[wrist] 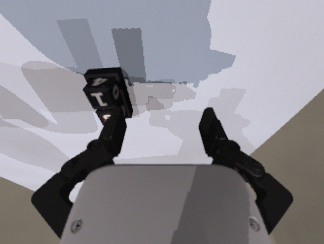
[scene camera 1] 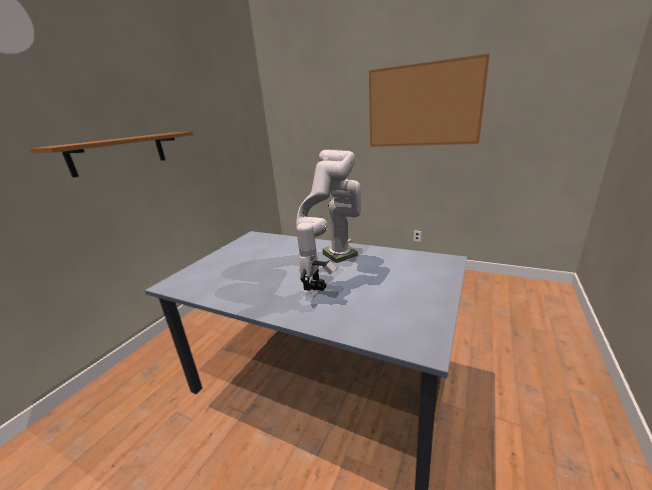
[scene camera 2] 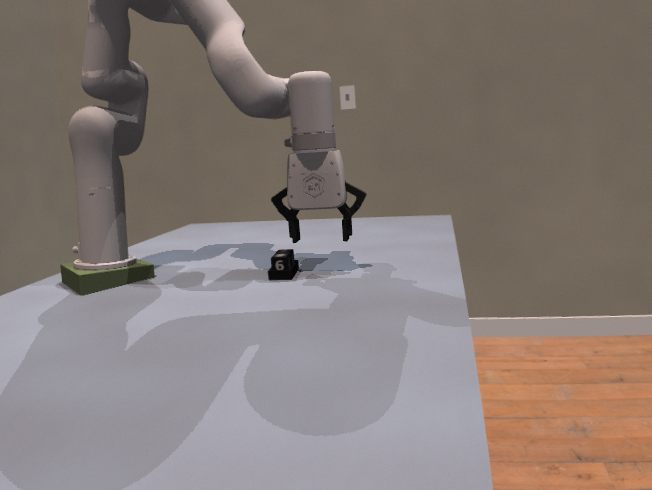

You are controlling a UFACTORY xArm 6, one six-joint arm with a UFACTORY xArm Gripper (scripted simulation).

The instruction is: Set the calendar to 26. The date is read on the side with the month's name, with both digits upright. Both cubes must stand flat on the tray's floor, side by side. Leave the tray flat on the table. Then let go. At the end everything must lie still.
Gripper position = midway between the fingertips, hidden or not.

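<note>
Scene camera 2 shows my gripper (scene camera 2: 321,240); the wrist view likewise shows the gripper (wrist: 163,116).
</note>
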